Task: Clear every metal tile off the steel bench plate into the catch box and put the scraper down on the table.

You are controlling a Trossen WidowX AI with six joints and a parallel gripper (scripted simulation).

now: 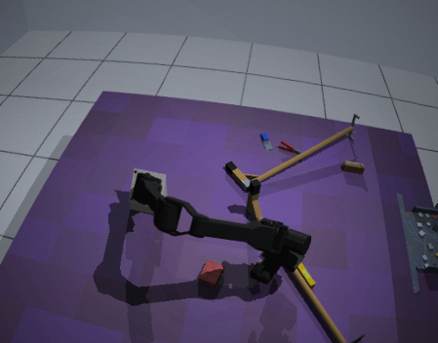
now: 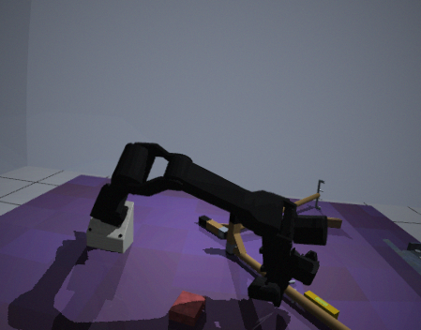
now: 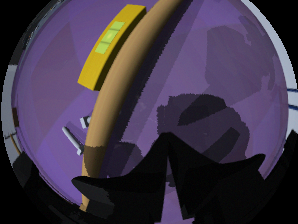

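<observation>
My gripper tip is 60 mm short of the long scraper, 50 mm below it and 20 mm to the right of it. Round my gripper tip: red block 190 mm behind, 60 mm to the right; then yellow block 100 mm ahead, 10 mm to the left, 10 mm above; then brown block 570 mm to the left, 220 mm ahead, 10 mm above.
</observation>
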